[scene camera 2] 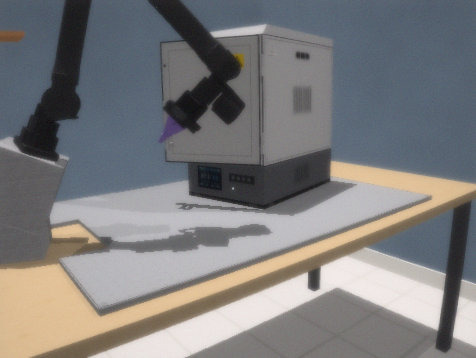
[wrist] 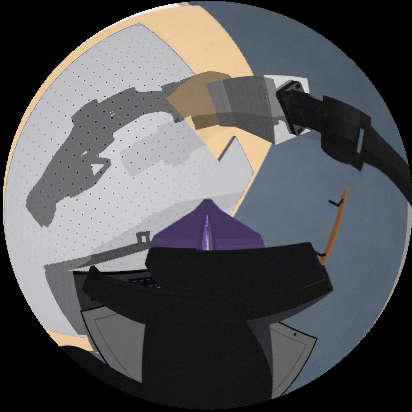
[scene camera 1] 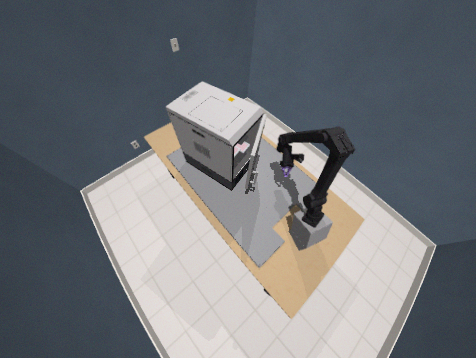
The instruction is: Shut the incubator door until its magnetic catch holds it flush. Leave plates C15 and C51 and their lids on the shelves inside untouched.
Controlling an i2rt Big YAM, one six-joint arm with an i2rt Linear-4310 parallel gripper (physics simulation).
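Pixels of known places: gripper, fingertip midpoint: (scene camera 2: 159, 142) (wrist: 207, 204) (scene camera 1: 285, 176); arm's base at its link origin: (scene camera 2: 34, 151) (wrist: 294, 106) (scene camera 1: 313, 217).
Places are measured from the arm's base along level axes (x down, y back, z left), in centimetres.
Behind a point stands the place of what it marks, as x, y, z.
The grey incubator (scene camera 1: 215, 115) @[-31.8, -74.6, 6.1] (scene camera 2: 300, 132) @[1.5, -81.6, -14.5] stands on the mat. Its door (scene camera 1: 257, 142) @[-28.3, -47.5, 1.8] (scene camera 2: 240, 135) @[0.4, -54.8, -13.3] (wrist: 117, 340) @[1.0, -55.2, -14.0] is ajar, swung outward with a clear gap at its free edge in scene camera 1. In scene camera 2 the free edge stands out past the dark base, and the hinge side is at the right. Pinkish items (scene camera 1: 241, 148) @[-3.7, -63.4, -5.3] show inside through the gap; I cannot tell plate C15 from C51 or make out their lids. My gripper (scene camera 1: 285, 174) @[0.0, -28.3, -11.2] (scene camera 2: 161, 141) @[0.0, -28.3, -11.2] (wrist: 207, 204) @[0.0, -28.3, -11.2] is shut and empty, its purple tips pointing down, outside the door and apart from it in scene camera 1.
The perforated grey mat (scene camera 1: 250, 225) @[23.2, -26.0, 23.2] (scene camera 2: 325, 215) @[23.2, -67.3, -35.6] (wrist: 150, 60) @[23.2, -5.8, -24.0] lies on the wooden table (scene camera 1: 300, 295) @[24.5, 25.9, 34.3] (scene camera 2: 390, 175) @[24.5, -139.0, -20.1]. The arm's grey pedestal (scene camera 1: 310, 232) @[-2.8, 2.9, 9.9] (scene camera 2: 25, 200) @[9.9, 5.0, -6.5] (wrist: 245, 100) @[10.6, -3.0, -3.0] stands beside the mat's notch. An orange strip (scene camera 2: 10, 36) (wrist: 337, 225) shows against the wall.
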